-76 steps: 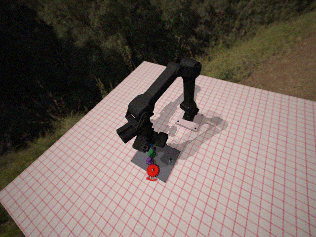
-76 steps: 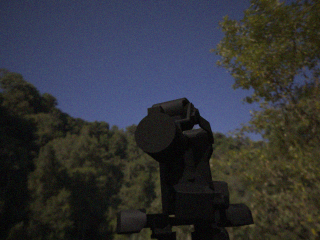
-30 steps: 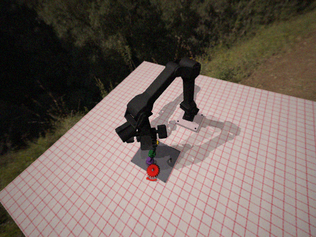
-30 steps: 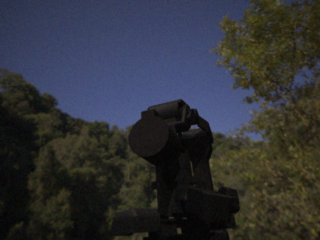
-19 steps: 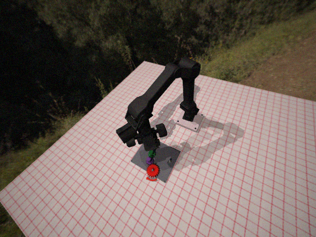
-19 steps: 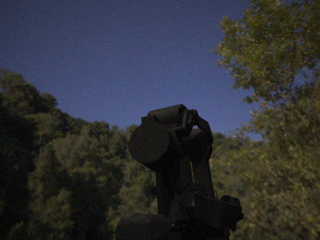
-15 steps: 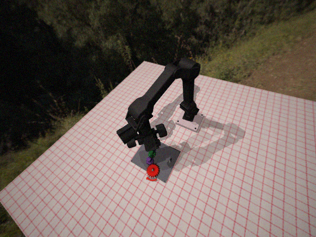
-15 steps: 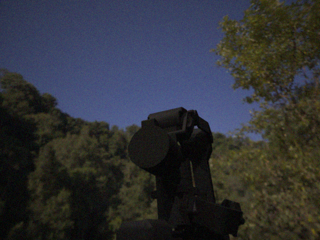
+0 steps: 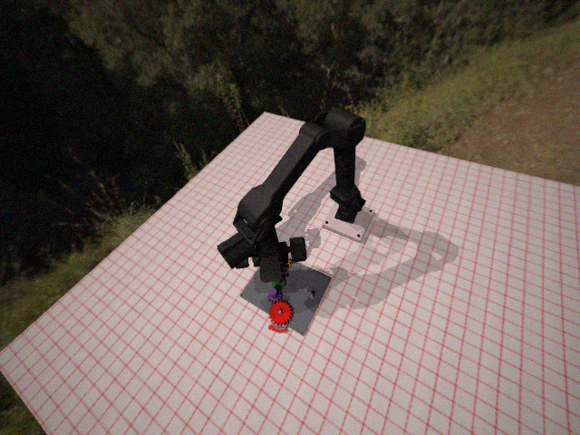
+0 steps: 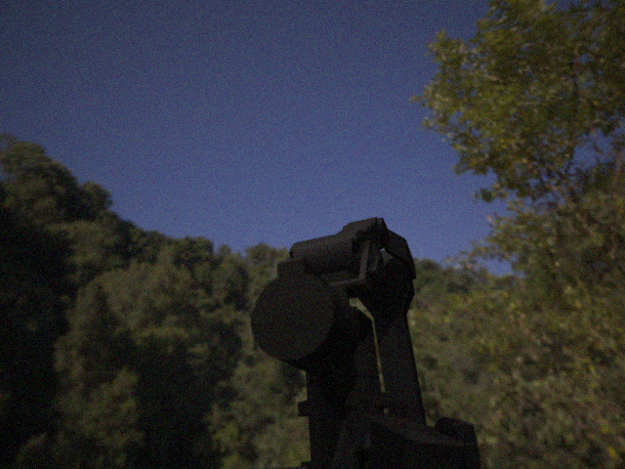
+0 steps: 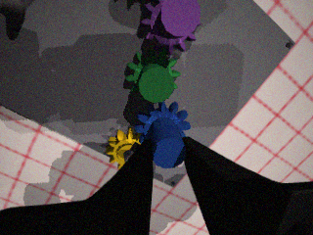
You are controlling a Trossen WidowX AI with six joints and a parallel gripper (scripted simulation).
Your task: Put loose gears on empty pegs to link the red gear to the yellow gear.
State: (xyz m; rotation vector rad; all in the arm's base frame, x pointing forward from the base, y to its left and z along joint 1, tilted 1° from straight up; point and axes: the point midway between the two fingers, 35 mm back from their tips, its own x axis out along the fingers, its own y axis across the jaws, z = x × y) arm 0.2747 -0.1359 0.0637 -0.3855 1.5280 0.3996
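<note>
My gripper tip is 3 cm short of the green gear, 2 cm to the right of it and 3 cm above it. Also, from my gripper tip: yellow gear: 4 cm behind, 1 cm to the left, 4 cm below; then purple gear: 7 cm ahead, 3 cm to the left, 3 cm below; then blue gear: 1 cm below.
</note>
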